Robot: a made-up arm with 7 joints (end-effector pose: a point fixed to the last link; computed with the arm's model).
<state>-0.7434 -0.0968 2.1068 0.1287 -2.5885 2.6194 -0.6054</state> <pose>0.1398 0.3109 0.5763 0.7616 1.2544 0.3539</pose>
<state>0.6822 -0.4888 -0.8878 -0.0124 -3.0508 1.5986 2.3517</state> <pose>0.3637 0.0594 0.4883 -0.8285 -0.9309 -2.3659</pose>
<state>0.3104 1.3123 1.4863 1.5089 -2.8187 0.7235 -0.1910</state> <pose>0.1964 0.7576 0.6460 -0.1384 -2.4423 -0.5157</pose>
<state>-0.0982 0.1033 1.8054 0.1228 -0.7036 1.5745 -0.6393</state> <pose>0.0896 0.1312 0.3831 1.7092 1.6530 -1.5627</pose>
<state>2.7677 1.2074 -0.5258 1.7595 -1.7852 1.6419 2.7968</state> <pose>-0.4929 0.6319 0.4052 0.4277 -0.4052 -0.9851</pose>
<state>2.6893 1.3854 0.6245 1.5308 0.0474 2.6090 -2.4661</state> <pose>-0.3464 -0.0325 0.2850 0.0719 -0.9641 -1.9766</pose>
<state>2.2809 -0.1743 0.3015 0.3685 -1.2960 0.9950 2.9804</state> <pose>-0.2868 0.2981 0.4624 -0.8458 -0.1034 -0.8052</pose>
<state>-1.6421 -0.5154 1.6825 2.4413 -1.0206 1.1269 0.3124</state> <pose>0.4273 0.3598 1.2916 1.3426 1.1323 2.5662</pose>
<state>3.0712 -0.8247 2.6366 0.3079 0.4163 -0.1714 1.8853</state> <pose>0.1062 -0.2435 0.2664 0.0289 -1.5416 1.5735</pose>
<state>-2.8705 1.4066 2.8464 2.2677 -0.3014 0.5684 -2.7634</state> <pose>-0.6363 -0.3173 1.1119 1.3198 0.9907 0.9627</pose>
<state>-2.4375 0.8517 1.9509 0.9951 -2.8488 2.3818 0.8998</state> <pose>0.2312 -0.4478 0.9280 1.0027 -0.1385 1.2286</pose>
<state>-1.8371 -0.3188 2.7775 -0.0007 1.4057 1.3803 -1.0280</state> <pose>-0.0620 0.0849 0.3381 -1.5853 1.0701 0.5248</pose>
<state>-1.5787 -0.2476 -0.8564 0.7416 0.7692 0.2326 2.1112</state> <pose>-0.4408 -0.2746 0.6237 -2.4977 -0.2587 0.2062</pose>
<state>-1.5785 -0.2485 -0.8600 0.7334 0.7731 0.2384 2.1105</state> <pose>-0.4389 -0.2726 0.6183 -2.4968 -0.2645 0.1895</pose>
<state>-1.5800 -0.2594 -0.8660 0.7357 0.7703 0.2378 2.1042</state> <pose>-0.4418 -0.2692 0.6223 -2.5050 -0.2589 0.1984</pose>
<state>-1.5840 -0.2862 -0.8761 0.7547 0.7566 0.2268 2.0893</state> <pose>-0.4524 -0.2627 0.6411 -2.5265 -0.2332 0.2481</pose>
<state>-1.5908 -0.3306 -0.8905 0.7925 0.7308 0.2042 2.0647</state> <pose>-0.4707 -0.2501 0.6765 -2.5587 -0.1800 0.3431</pose>
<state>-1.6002 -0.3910 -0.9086 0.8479 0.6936 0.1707 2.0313</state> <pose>-0.4945 -0.2269 0.7269 -2.5924 -0.0920 0.4785</pose>
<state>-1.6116 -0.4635 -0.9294 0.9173 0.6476 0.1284 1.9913</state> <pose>-0.5198 -0.1888 0.7874 -2.6154 0.0356 0.6407</pose>
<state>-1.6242 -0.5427 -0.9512 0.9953 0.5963 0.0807 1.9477</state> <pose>-0.5417 -0.1346 0.8509 -2.6160 0.1997 0.8103</pose>
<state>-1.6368 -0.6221 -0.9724 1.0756 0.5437 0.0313 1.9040</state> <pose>-0.5565 -0.0677 0.9091 -2.5888 0.3878 0.9667</pose>
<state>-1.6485 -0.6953 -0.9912 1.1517 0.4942 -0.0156 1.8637</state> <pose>-0.5629 0.0042 0.9561 -2.5374 0.5793 1.0940</pose>
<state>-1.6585 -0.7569 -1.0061 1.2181 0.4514 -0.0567 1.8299</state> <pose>-0.5620 0.0714 0.9900 -2.4733 0.7528 1.1863</pose>
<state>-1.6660 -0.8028 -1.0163 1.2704 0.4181 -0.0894 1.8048</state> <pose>-0.5571 0.1255 1.0121 -2.4113 0.8905 1.2463</pose>
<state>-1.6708 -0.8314 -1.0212 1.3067 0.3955 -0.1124 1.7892</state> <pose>-0.5513 0.1617 1.0258 -2.3631 0.9839 1.2825</pose>
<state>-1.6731 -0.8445 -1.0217 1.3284 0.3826 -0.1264 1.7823</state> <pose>-0.5469 0.1807 1.0344 -2.3334 1.0360 1.3034</pose>
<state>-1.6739 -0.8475 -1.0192 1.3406 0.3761 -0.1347 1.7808</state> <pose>-0.5438 0.1881 1.0406 -2.3170 1.0612 1.3168</pose>
